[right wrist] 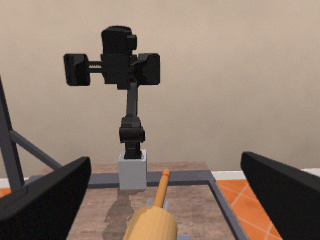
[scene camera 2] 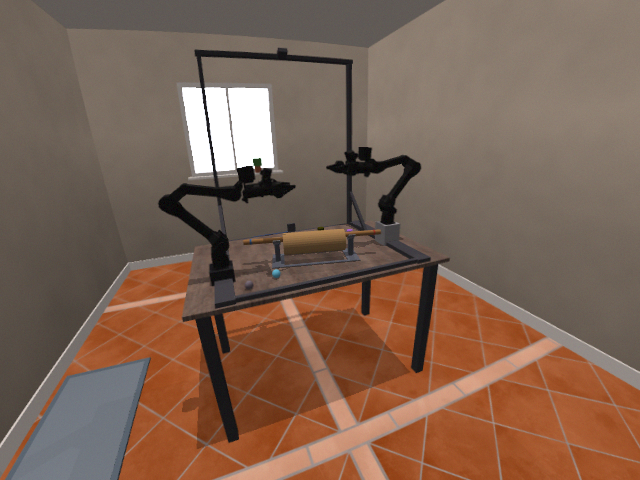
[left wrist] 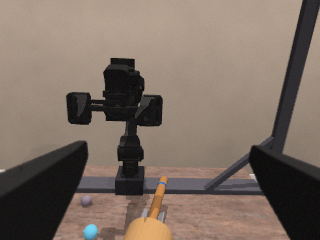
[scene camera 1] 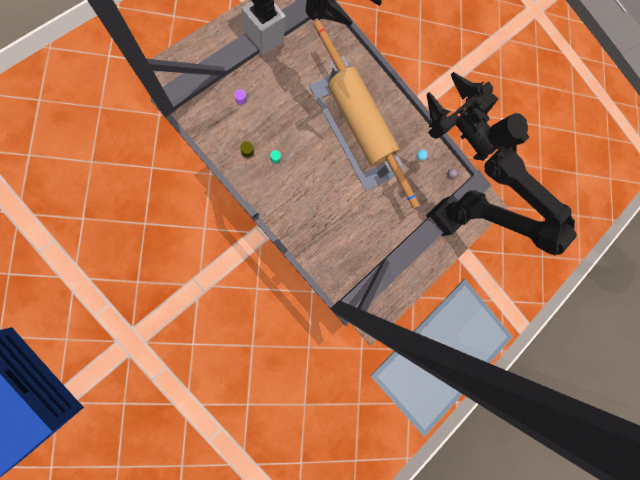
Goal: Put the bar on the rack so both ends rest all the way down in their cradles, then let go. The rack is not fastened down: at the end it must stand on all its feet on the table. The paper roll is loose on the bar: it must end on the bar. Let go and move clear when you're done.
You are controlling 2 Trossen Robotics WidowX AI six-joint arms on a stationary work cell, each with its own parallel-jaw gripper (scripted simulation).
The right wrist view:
left gripper: 104, 67
right gripper: 167, 161
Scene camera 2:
tan paper roll: 323, 240
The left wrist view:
left gripper: 170, 150
right gripper: 107, 120
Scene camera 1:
right gripper: 439, 82
tan paper roll: 347, 87
grey rack: 378, 175
